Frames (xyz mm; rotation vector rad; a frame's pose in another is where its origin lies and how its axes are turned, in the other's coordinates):
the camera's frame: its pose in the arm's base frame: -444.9 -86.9 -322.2 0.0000 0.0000 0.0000
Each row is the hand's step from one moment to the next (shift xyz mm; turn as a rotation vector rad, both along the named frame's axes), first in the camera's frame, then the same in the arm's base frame.
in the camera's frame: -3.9 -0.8 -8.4 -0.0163 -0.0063 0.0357
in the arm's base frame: -3.9 -0.8 -8.4 -0.0163 -0.0063 0.0357
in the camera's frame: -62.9 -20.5 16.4 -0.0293 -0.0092 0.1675
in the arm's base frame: -62.9 -20.5 16.4 -0.0293 -0.0092 0.1675
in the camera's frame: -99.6 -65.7 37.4 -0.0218 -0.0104 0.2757
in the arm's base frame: -99.6 -65.7 37.4 -0.0218 -0.0104 0.2757
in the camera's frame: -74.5 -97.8 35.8 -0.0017 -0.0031 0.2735
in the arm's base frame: -74.5 -97.8 35.8 -0.0017 -0.0031 0.2735
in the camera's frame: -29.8 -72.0 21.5 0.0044 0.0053 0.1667
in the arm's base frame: -29.8 -72.0 21.5 0.0044 0.0053 0.1667
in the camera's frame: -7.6 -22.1 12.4 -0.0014 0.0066 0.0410
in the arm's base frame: -7.6 -22.1 12.4 -0.0014 0.0066 0.0410
